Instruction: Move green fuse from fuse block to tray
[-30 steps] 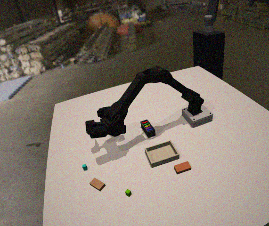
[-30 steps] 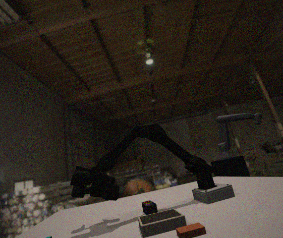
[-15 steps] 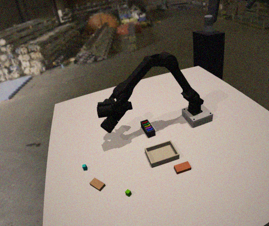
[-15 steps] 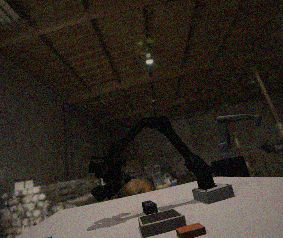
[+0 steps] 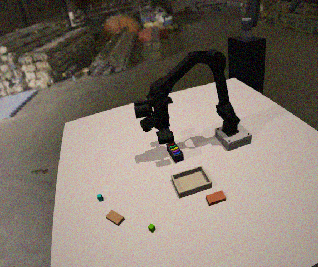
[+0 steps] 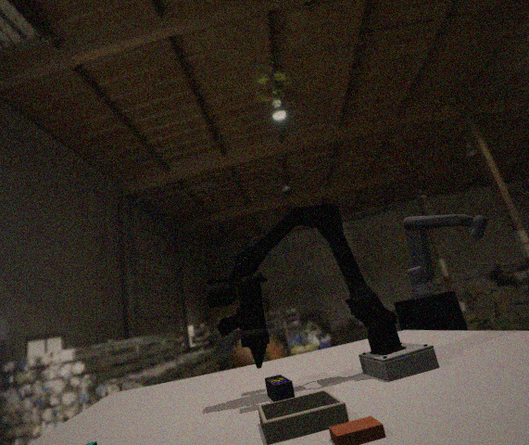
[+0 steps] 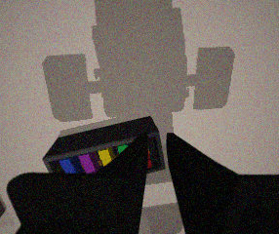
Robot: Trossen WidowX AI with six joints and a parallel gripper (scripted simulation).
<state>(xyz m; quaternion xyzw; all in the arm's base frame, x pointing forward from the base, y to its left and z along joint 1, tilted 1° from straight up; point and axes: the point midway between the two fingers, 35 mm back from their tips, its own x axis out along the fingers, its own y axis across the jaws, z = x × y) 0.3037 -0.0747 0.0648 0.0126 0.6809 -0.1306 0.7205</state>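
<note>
The red fuse is 30 mm behind my gripper tip, 10 mm to the left of it and 40 mm below it. From my gripper tip the other things lie so: yellow fuse 30 mm behind, 40 mm to the left, 40 mm below; then green fuse 30 mm behind, 30 mm to the left, 40 mm below; then purple fuse 30 mm behind, 60 mm to the left, 40 mm below.
</note>
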